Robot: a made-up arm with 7 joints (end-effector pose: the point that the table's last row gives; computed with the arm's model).
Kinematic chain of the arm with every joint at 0, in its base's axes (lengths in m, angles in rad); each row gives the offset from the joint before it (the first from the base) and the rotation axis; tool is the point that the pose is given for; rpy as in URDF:
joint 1: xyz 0 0 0.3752 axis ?
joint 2: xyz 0 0 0 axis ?
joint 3: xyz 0 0 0.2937 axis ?
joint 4: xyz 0.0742 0 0 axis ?
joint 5: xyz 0.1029 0 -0.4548 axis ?
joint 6: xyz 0 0 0 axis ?
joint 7: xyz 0.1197 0 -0.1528 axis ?
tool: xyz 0 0 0 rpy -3.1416 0 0
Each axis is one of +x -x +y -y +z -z.
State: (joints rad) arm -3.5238 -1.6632 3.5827 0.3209 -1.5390 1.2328 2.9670
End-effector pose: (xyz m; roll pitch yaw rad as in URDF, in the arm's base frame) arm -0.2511 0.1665 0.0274 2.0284 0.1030 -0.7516
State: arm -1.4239 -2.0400 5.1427 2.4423 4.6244 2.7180 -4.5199
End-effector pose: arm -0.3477 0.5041 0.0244 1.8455 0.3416 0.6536
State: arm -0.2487 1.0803 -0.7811 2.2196 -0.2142 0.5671 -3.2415
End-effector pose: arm 0.7486 -0.5629 0.4171 -2.1330 0.3218 -3.1390
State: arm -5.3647 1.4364 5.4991 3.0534 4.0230 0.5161 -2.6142
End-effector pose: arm 0.5865 0.7392 0.4535 -0.7418 -0.7249 -1.4024
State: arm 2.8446 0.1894 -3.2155 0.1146 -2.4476 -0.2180 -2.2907
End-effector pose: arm 0.2026 0.0281 0.1236 -2.9996 0.1462 -1.8839
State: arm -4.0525 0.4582 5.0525 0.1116 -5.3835 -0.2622 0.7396
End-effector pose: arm 0.3520 0.1292 0.1504 -2.9760 -0.6255 -0.6267
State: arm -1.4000 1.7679 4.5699 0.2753 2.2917 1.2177 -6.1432
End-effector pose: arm -0.4507 0.1813 0.4077 -2.2044 -0.3510 1.6471
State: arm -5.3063 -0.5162 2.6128 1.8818 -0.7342 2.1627 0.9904
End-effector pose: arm -0.6179 -0.2344 0.5267 2.0061 -0.4796 2.6740
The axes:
joint 1: +z
joint 2: +y
joint 3: +z
joint 4: -y
joint 5: -z
joint 6: +y
joint 7: -z

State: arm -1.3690 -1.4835 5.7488 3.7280 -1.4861 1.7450 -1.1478
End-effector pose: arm -0.1391 0.7139 0.0910 -2.0183 -0.5680 2.0970
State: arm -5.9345 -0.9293 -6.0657 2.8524 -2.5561 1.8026 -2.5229
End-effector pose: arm -0.6233 -0.3306 0.9083 2.1956 0.2942 0.0064
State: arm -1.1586 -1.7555 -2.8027 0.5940 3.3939 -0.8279 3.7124
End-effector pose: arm -0.0494 -0.2224 0.1695 0.7463 0.9395 -0.4197
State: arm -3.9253 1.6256 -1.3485 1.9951 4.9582 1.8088 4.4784
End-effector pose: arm -0.0075 0.8005 0.3927 -0.0631 0.2731 -0.6699
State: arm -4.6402 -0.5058 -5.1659 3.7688 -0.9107 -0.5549 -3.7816
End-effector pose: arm 0.3409 -0.5314 0.7425 1.4532 -0.6484 0.6709
